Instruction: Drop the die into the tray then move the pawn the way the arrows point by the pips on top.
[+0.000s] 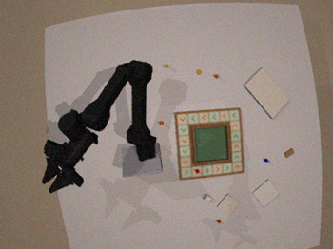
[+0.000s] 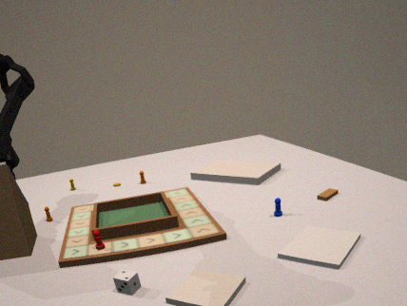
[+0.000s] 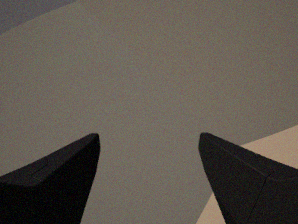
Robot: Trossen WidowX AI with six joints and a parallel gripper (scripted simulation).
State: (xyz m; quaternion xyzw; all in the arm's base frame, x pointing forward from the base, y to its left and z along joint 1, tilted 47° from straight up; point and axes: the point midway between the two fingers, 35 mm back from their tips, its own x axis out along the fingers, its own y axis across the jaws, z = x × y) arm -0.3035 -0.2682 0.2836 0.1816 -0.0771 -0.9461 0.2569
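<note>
Now: the white die 53 cm below my gripper tip, 48 cm ahead of it and 27 cm to the right of it. The rest, counted from my gripper tip: green tray: 55 cm ahead, 53 cm below, 4 cm to the right; red pawn: 51 cm below, 46 cm ahead, 14 cm to the right; blue pawn: 78 cm ahead, 52 cm below, 19 cm to the right.
</note>
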